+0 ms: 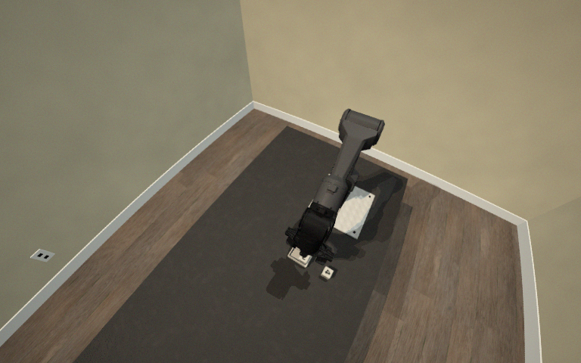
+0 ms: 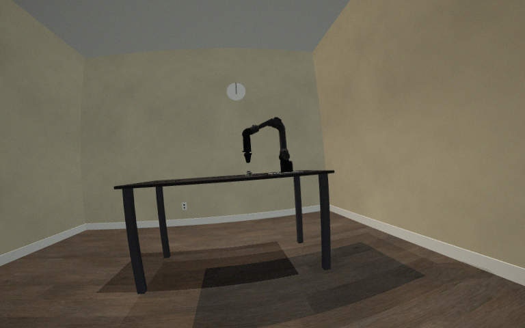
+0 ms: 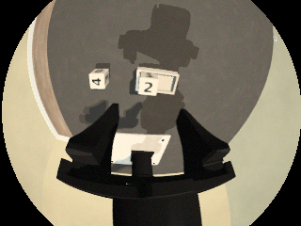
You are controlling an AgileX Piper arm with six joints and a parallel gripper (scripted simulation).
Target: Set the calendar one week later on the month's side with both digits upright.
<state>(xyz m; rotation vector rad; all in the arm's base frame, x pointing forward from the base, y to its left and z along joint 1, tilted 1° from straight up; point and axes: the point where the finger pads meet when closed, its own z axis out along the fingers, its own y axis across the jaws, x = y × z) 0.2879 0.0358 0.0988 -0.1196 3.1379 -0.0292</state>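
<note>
Now: hand 100 mm above the white tray and 20 mm to the left of it.
</note>
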